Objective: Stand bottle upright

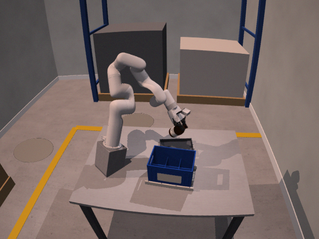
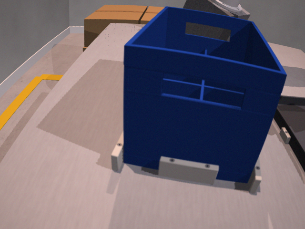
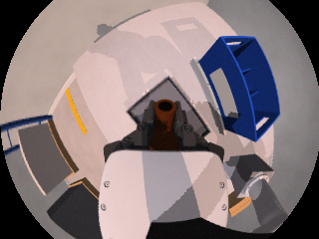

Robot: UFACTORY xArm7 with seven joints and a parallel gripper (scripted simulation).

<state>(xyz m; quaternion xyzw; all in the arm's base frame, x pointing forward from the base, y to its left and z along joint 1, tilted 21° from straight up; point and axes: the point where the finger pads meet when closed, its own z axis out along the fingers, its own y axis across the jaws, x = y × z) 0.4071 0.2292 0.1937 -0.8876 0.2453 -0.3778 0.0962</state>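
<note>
My hand is 40 mm past the brown bottle, 10 mm to the right of it and 40 mm above it. Round my hand: blue crate: 280 mm to the right, 120 mm below; then tray: 40 mm behind, 10 mm to the right, 200 mm below.
</note>
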